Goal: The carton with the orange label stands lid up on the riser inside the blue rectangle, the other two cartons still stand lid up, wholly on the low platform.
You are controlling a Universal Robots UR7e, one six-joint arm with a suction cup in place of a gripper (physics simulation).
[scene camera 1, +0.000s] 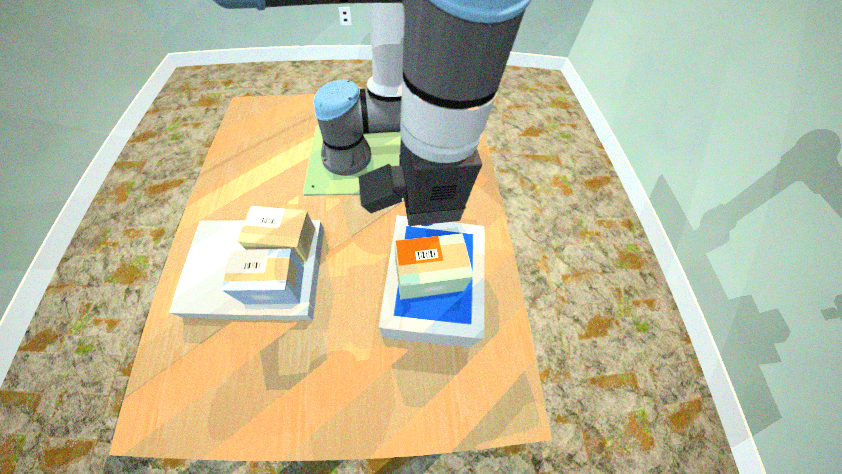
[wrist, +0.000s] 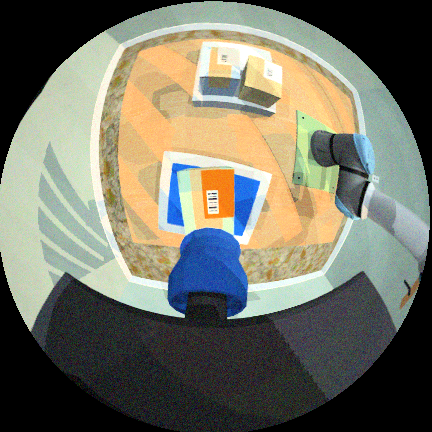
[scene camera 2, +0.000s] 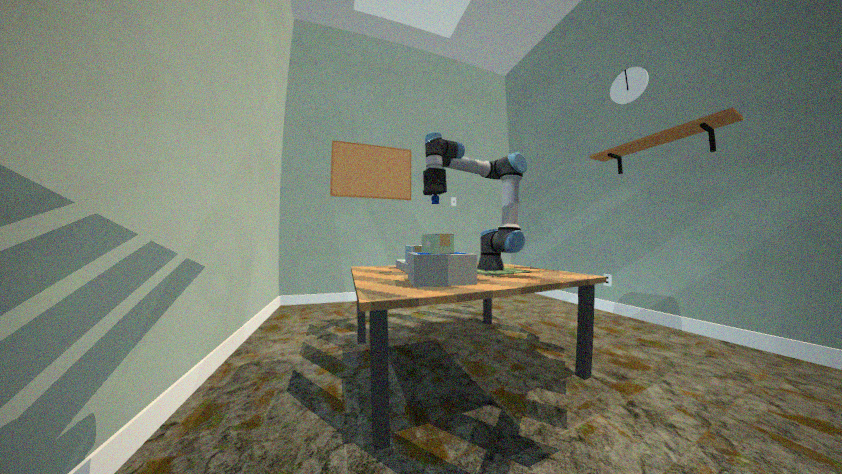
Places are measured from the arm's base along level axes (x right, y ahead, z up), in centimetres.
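Where they show: hand at its tool point: point(wrist: 209, 253) point(scene camera 2: 435, 203); arm's base at its link origin: point(scene camera 1: 346, 156) point(wrist: 322, 147) point(scene camera 2: 490, 268).
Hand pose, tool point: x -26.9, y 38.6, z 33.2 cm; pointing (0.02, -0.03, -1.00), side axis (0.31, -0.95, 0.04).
Each offset is from my tool point to the top centre of the thing. Level surfaces: height alone.
The carton with the orange label @[dx -2.7, dy -0.1, dz -13.8 cm] point(scene camera 1: 433, 264) point(scene camera 2: 437, 243) point(wrist: 217, 195) stands lid up, slightly turned, on the riser @[dx -4.1, dy -1.0, dz -21.9 cm] point(scene camera 1: 433, 333) point(scene camera 2: 441, 270) point(wrist: 163, 192), over the blue rectangle @[dx -4.1, dy -1.0, dz -21.9 cm] point(scene camera 1: 436, 310) point(wrist: 247, 195). It is near the rectangle's left edge in scene camera 1; its rear base edge is hidden. A tan carton @[dx +32.7, dy -5.2, dz -21.1 cm] point(scene camera 1: 273, 235) point(wrist: 261, 86) and a blue-and-white carton @[dx +31.1, dy +5.7, dz -19.4 cm] point(scene camera 1: 259, 289) point(wrist: 219, 85) stand lid up, close together, on the low platform @[dx +39.6, dy +1.9, dz -29.1 cm] point(scene camera 1: 197, 276). My blue suction cup point(scene camera 2: 435, 200) point(wrist: 210, 237) is off, bare and well above the orange-labelled carton, with a gap between.
The wooden table @[dz -33.9 cm] point(scene camera 1: 347, 406) point(scene camera 2: 530, 281) carries everything. The arm's base stands on a green plate point(scene camera 1: 315, 176) point(wrist: 303, 165) behind the platform and riser. A wall shelf point(scene camera 2: 665, 135) and a corkboard point(scene camera 2: 371, 170) hang on the walls.
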